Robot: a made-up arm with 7 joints.
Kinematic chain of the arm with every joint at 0, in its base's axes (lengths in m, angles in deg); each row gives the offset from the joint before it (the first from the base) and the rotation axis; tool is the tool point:
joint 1: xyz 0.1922 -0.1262 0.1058 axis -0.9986 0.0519 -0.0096
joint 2: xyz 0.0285 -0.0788 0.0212 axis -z
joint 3: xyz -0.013 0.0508 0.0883 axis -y
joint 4: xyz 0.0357 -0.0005 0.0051 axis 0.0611 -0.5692 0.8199
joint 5: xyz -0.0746 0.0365 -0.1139 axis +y
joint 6: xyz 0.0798 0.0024 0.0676 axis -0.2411 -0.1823 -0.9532
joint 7: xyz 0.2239 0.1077 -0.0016 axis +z
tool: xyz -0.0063 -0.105 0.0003
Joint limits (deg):
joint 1: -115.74..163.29
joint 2: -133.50..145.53
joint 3: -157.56..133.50
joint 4: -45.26..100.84
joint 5: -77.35..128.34
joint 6: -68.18..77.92
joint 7: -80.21..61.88
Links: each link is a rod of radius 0.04 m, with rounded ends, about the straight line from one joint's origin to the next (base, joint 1, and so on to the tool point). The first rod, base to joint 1, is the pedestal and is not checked.
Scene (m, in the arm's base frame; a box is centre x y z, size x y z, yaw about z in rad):
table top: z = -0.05
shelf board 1: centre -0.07 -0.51 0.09 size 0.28 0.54 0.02 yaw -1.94
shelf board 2: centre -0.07 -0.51 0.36 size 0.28 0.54 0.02 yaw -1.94
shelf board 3: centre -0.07 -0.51 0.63 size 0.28 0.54 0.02 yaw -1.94
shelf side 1: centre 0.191 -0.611 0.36 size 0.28 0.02 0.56 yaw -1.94
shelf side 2: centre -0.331 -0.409 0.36 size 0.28 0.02 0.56 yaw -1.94
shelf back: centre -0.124 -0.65 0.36 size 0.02 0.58 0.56 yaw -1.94
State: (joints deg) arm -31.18 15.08 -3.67 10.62 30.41 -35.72 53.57
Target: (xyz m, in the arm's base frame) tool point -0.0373 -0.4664 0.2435
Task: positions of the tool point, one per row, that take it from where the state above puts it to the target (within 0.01 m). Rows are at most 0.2 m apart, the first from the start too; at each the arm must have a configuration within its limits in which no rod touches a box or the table.
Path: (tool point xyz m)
1: 0.5065 0.0173 0.2712
2: 0.4452 -0.0804 0.3845
3: 0.3395 -0.1889 0.4345
4: 0.2160 -0.2740 0.4123
5: 0.1057 -0.3069 0.3364
6: 0.0348 -0.2801 0.2435
7: -0.0044 -0.3295 0.2373
8: -0.0290 -0.3799 0.2312
9: -0.0390 -0.4272 0.2318
10: -0.0373 -0.4664 0.2435

